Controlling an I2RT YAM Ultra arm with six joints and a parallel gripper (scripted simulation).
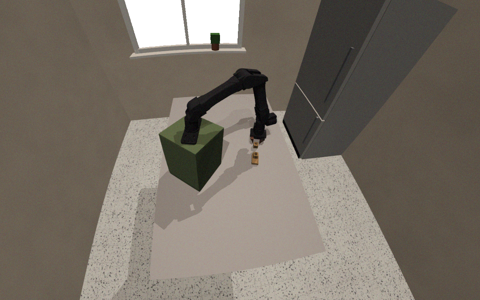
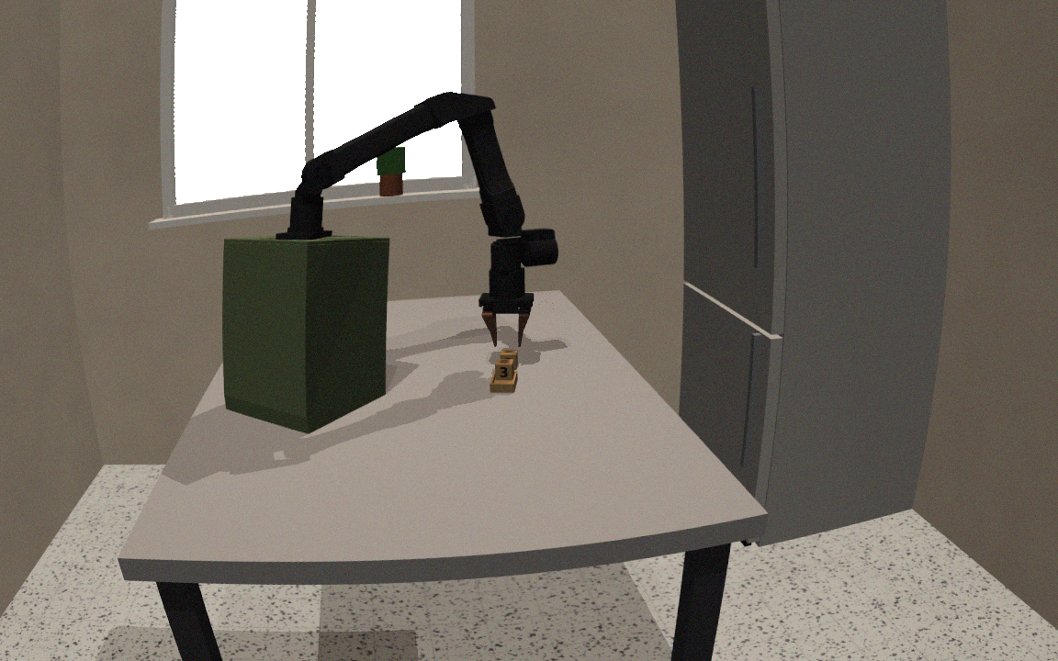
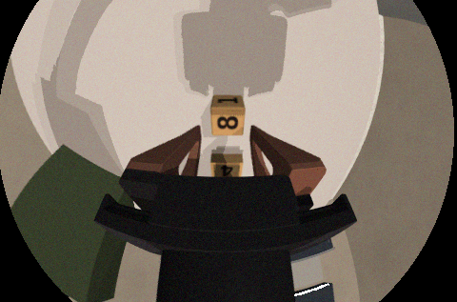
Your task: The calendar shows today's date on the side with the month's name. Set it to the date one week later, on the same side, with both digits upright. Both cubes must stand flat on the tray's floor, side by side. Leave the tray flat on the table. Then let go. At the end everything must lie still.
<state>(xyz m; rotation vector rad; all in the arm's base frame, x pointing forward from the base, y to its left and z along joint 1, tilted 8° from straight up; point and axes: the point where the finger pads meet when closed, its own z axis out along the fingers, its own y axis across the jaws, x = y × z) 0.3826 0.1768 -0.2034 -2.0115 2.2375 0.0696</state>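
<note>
The wooden tray lies 11 cm to the right of my hand, 4 cm below it and 1 cm behind it.
</note>
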